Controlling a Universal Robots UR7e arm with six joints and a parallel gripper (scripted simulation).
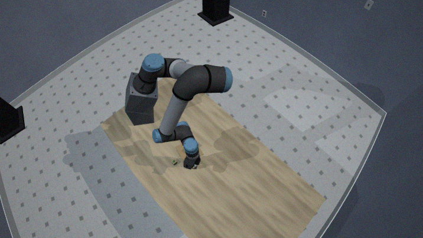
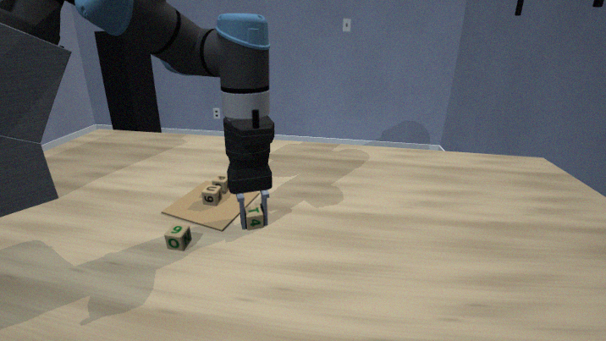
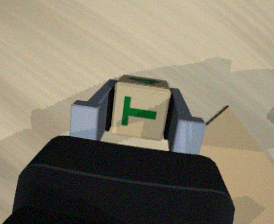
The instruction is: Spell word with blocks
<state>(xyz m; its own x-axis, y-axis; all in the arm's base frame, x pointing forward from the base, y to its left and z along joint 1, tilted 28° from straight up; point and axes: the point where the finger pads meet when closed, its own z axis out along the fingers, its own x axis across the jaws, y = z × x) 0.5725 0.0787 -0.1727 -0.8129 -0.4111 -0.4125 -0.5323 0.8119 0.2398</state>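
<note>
Now: the T block right at my hand. The rest, counted from my hand: tan mat (110 mm behind, 40 mm to the left, 20 mm below); then U block (110 mm behind, 40 mm to the left); then O block (100 mm behind, 90 mm to the right).
</note>
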